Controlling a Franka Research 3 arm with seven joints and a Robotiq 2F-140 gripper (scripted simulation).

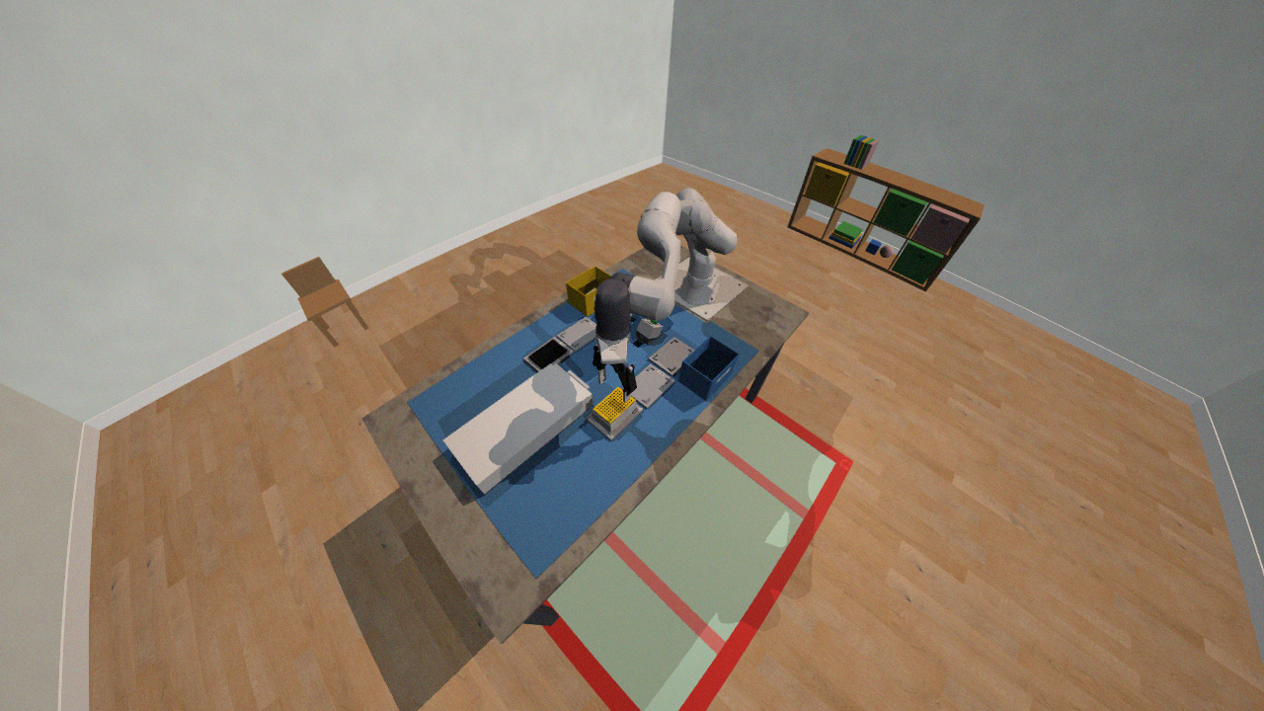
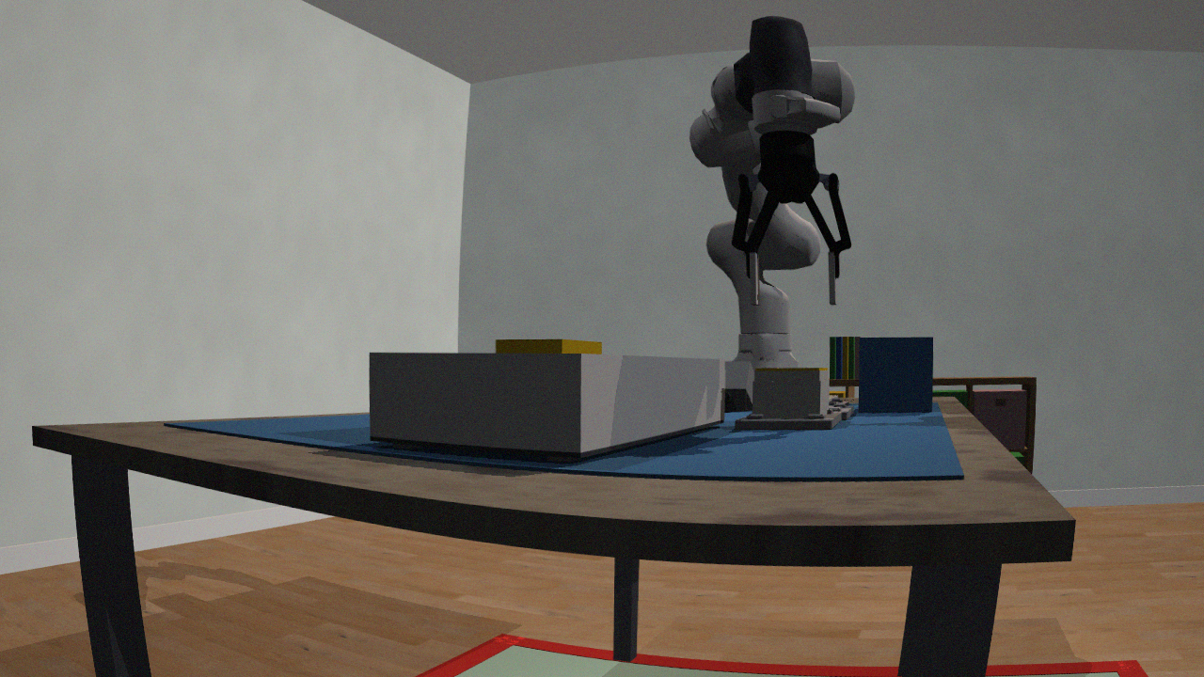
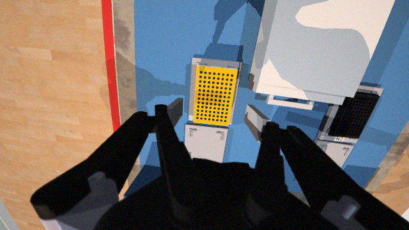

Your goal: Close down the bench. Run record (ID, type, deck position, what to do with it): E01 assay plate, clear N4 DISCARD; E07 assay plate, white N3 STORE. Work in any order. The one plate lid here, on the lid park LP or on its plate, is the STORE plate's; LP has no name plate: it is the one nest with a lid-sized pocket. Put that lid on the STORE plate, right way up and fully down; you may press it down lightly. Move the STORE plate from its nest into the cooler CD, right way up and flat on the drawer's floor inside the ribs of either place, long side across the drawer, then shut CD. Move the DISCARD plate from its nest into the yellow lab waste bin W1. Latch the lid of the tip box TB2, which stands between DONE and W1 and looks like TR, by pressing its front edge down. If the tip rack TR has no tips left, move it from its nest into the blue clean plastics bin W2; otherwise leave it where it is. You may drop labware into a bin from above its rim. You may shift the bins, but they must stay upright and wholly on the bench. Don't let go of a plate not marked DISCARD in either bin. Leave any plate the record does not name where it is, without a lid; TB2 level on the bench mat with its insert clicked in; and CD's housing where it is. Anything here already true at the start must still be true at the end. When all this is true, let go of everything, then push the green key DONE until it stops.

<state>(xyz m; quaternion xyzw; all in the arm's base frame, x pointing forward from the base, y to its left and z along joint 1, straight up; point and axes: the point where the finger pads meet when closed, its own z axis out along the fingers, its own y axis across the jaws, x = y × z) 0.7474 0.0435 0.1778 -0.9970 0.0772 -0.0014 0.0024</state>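
Now: hand 10 mm past the tip rack TR, 10 mm to the left of it and 120 mm above it. Round my hand: nest N3: 170 mm behind, 30 mm to the left, 170 mm below; then plate lid: 70 mm ahead, 200 mm to the right, 150 mm below; then white plate: 70 mm ahead, 200 mm to the right, 160 mm below.
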